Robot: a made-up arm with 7 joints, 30 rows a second.
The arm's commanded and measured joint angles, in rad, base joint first. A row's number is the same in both.
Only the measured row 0 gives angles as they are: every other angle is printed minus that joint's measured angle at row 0.
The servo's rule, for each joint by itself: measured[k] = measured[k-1] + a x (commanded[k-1-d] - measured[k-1]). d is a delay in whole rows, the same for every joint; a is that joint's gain. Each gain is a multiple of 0.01, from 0.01 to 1. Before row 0 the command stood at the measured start. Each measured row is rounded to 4 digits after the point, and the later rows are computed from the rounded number. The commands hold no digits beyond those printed.
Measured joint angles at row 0: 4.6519, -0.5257, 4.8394, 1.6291, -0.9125, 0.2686, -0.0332
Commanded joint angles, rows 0 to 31: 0.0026, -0.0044, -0.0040, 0.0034, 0.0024, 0.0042, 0.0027; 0.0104, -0.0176, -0.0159, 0.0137, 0.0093, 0.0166, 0.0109; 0.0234, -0.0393, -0.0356, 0.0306, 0.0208, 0.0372, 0.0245; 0.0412, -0.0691, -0.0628, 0.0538, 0.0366, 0.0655, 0.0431; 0.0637, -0.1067, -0.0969, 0.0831, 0.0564, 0.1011, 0.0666; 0.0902, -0.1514, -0.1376, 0.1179, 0.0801, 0.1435, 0.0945; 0.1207, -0.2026, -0.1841, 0.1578, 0.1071, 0.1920, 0.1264; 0.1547, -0.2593, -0.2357, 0.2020, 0.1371, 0.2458, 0.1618; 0.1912, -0.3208, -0.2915, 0.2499, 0.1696, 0.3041, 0.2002; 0.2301, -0.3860, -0.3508, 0.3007, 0.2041, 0.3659, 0.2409; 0.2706, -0.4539, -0.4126, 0.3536, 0.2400, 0.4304, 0.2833; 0.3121, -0.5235, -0.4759, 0.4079, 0.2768, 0.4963, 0.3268; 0.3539, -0.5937, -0.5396, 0.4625, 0.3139, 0.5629, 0.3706; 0.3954, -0.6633, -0.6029, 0.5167, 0.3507, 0.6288, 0.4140; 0.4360, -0.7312, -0.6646, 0.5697, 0.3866, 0.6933, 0.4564; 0.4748, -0.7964, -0.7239, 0.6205, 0.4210, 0.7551, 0.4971; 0.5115, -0.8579, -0.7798, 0.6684, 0.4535, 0.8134, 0.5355; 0.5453, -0.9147, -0.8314, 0.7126, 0.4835, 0.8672, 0.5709; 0.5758, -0.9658, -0.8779, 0.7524, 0.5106, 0.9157, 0.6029; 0.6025, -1.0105, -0.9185, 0.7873, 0.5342, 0.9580, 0.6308; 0.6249, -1.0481, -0.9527, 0.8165, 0.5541, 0.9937, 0.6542; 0.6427, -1.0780, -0.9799, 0.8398, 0.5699, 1.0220, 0.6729; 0.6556, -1.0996, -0.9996, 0.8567, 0.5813, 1.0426, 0.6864; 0.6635, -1.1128, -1.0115, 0.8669, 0.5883, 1.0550, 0.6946; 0.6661, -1.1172, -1.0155, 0.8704, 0.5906, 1.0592, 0.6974; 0.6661, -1.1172, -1.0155, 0.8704, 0.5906, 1.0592, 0.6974; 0.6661, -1.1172, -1.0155, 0.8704, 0.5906, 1.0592, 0.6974; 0.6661, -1.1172, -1.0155, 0.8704, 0.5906, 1.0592, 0.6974; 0.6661, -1.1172, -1.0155, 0.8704, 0.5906, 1.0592, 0.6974; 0.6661, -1.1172, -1.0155, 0.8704, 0.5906, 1.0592, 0.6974; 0.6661, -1.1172, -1.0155, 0.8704, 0.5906, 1.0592, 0.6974; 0.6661, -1.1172, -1.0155, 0.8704, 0.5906, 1.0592, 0.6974
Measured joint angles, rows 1 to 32: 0.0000, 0.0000, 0.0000, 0.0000, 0.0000, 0.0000, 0.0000; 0.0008, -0.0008, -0.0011, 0.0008, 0.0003, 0.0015, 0.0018; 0.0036, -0.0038, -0.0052, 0.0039, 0.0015, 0.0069, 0.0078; 0.0093, -0.0102, -0.0137, 0.0103, 0.0040, 0.0178, 0.0188; 0.0186, -0.0208, -0.0274, 0.0207, 0.0082, 0.0350, 0.0348; 0.0317, -0.0363, -0.0469, 0.0357, 0.0145, 0.0588, 0.0558; 0.0487, -0.0570, -0.0723, 0.0554, 0.0230, 0.0893, 0.0813; 0.0696, -0.0832, -0.1036, 0.0800, 0.0339, 0.1263, 0.1111; 0.0943, -0.1149, -0.1406, 0.1093, 0.0473, 0.1693, 0.1446; 0.1224, -0.1520, -0.1829, 0.1430, 0.0632, 0.2178, 0.1813; 0.1536, -0.1941, -0.2299, 0.1808, 0.0815, 0.2711, 0.2206; 0.1875, -0.2409, -0.2811, 0.2223, 0.1021, 0.3284, 0.2620; 0.2236, -0.2918, -0.3356, 0.2668, 0.1248, 0.3888, 0.3048; 0.2614, -0.3461, -0.3927, 0.3138, 0.1494, 0.4515, 0.3482; 0.3003, -0.4032, -0.4516, 0.3625, 0.1756, 0.5153, 0.3916; 0.3397, -0.4622, -0.5112, 0.4122, 0.2030, 0.5794, 0.4344; 0.3789, -0.5224, -0.5708, 0.4622, 0.2313, 0.6427, 0.4758; 0.4174, -0.5828, -0.6293, 0.5117, 0.2602, 0.7042, 0.5152; 0.4545, -0.6425, -0.6859, 0.5599, 0.2892, 0.7629, 0.5520; 0.4897, -0.7007, -0.7397, 0.6061, 0.3180, 0.8179, 0.5856; 0.5224, -0.7565, -0.7898, 0.6496, 0.3461, 0.8683, 0.6154; 0.5521, -0.8090, -0.8354, 0.6897, 0.3731, 0.9134, 0.6410; 0.5784, -0.8574, -0.8759, 0.7257, 0.3987, 0.9525, 0.6621; 0.6008, -0.9010, -0.9105, 0.7571, 0.4224, 0.9849, 0.6781; 0.6190, -0.9391, -0.9388, 0.7835, 0.4440, 1.0101, 0.6890; 0.6327, -0.9712, -0.9603, 0.8044, 0.4631, 1.0278, 0.6945; 0.6424, -0.9975, -0.9758, 0.8202, 0.4797, 1.0391, 0.6964; 0.6493, -1.0190, -0.9869, 0.8322, 0.4941, 1.0463, 0.6971; 0.6542, -1.0367, -0.9949, 0.8414, 0.5066, 1.0509, 0.6973; 0.6577, -1.0512, -1.0007, 0.8484, 0.5175, 1.0539, 0.6974; 0.6601, -1.0631, -1.0048, 0.8537, 0.5270, 1.0558, 0.6974; 0.6618, -1.0728, -1.0078, 0.8577, 0.5353, 1.0570, 0.6974
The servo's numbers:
d 1
a 0.29 0.18 0.28 0.24 0.13 0.36 0.66

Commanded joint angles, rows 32 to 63: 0.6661, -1.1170, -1.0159, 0.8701, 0.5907, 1.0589, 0.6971; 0.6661, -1.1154, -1.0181, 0.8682, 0.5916, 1.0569, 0.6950; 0.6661, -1.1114, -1.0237, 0.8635, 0.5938, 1.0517, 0.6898; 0.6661, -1.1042, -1.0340, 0.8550, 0.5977, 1.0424, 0.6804; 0.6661, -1.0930, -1.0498, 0.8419, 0.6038, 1.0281, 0.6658; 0.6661, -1.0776, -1.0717, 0.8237, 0.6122, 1.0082, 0.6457; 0.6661, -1.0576, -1.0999, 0.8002, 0.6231, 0.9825, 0.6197; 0.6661, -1.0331, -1.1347, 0.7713, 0.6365, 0.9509, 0.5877; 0.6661, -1.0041, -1.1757, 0.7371, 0.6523, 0.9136, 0.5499; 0.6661, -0.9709, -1.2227, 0.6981, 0.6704, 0.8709, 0.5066; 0.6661, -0.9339, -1.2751, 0.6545, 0.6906, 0.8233, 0.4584; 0.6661, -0.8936, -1.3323, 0.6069, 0.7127, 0.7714, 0.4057; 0.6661, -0.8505, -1.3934, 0.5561, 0.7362, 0.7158, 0.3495; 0.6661, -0.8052, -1.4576, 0.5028, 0.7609, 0.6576, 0.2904; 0.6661, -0.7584, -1.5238, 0.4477, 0.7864, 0.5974, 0.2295; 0.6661, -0.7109, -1.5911, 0.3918, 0.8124, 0.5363, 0.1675; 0.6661, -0.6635, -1.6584, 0.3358, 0.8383, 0.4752, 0.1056; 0.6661, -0.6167, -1.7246, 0.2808, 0.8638, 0.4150, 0.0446; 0.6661, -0.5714, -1.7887, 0.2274, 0.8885, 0.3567, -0.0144; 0.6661, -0.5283, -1.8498, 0.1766, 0.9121, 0.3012, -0.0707; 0.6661, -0.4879, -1.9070, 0.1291, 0.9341, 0.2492, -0.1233; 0.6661, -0.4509, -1.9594, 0.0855, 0.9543, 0.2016, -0.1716; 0.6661, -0.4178, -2.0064, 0.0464, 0.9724, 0.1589, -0.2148; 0.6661, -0.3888, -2.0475, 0.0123, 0.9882, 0.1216, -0.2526; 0.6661, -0.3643, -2.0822, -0.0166, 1.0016, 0.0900, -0.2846; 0.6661, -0.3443, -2.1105, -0.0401, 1.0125, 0.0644, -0.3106; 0.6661, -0.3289, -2.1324, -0.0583, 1.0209, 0.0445, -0.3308; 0.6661, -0.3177, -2.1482, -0.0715, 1.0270, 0.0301, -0.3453; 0.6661, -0.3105, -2.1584, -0.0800, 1.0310, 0.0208, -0.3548; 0.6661, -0.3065, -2.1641, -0.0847, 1.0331, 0.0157, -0.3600; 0.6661, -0.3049, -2.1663, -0.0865, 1.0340, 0.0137, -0.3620; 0.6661, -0.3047, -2.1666, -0.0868, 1.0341, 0.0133, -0.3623
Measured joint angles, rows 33 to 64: 0.6630, -1.0808, -1.0100, 0.8607, 0.5425, 1.0578, 0.6974; 0.6639, -1.0873, -1.0117, 0.8630, 0.5488, 1.0582, 0.6972; 0.6645, -1.0924, -1.0135, 0.8642, 0.5544, 1.0577, 0.6957; 0.6650, -1.0958, -1.0164, 0.8640, 0.5595, 1.0555, 0.6918; 0.6653, -1.0973, -1.0213, 0.8618, 0.5645, 1.0508, 0.6843; 0.6655, -1.0965, -1.0293, 0.8570, 0.5696, 1.0426, 0.6721; 0.6657, -1.0931, -1.0412, 0.8490, 0.5751, 1.0302, 0.6547; 0.6658, -1.0867, -1.0576, 0.8373, 0.5813, 1.0130, 0.6316; 0.6659, -1.0771, -1.0792, 0.8215, 0.5885, 0.9906, 0.6026; 0.6660, -1.0640, -1.1062, 0.8012, 0.5968, 0.9629, 0.5678; 0.6660, -1.0472, -1.1388, 0.7765, 0.6064, 0.9298, 0.5274; 0.6660, -1.0268, -1.1770, 0.7472, 0.6173, 0.8915, 0.4819; 0.6660, -1.0028, -1.2205, 0.7135, 0.6297, 0.8483, 0.4316; 0.6660, -0.9754, -1.2689, 0.6757, 0.6435, 0.8006, 0.3774; 0.6660, -0.9448, -1.3217, 0.6342, 0.6588, 0.7491, 0.3200; 0.6660, -0.9112, -1.3783, 0.5894, 0.6754, 0.6945, 0.2603; 0.6660, -0.8751, -1.4379, 0.5420, 0.6932, 0.6375, 0.1991; 0.6660, -0.8370, -1.4996, 0.4925, 0.7121, 0.5791, 0.1374; 0.6660, -0.7973, -1.5626, 0.4417, 0.7318, 0.5200, 0.0762; 0.6660, -0.7566, -1.6259, 0.3903, 0.7522, 0.4612, 0.0164; 0.6660, -0.7155, -1.6886, 0.3390, 0.7730, 0.4036, -0.0411; 0.6660, -0.6745, -1.7498, 0.2886, 0.7939, 0.3480, -0.0954; 0.6660, -0.6343, -1.8085, 0.2399, 0.8148, 0.2953, -0.1457; 0.6660, -0.5953, -1.8639, 0.1935, 0.8353, 0.2462, -0.1913; 0.6660, -0.5581, -1.9153, 0.1500, 0.8552, 0.2013, -0.2318; 0.6660, -0.5232, -1.9620, 0.1100, 0.8742, 0.1612, -0.2666; 0.6660, -0.4910, -2.0036, 0.0740, 0.8922, 0.1264, -0.2956; 0.6660, -0.4618, -2.0397, 0.0422, 0.9089, 0.0969, -0.3188; 0.6660, -0.4359, -2.0701, 0.0149, 0.9243, 0.0729, -0.3363; 0.6660, -0.4133, -2.0948, -0.0079, 0.9382, 0.0541, -0.3485; 0.6660, -0.3941, -2.1142, -0.0263, 0.9505, 0.0403, -0.3561; 0.6660, -0.3780, -2.1288, -0.0407, 0.9614, 0.0307, -0.3600
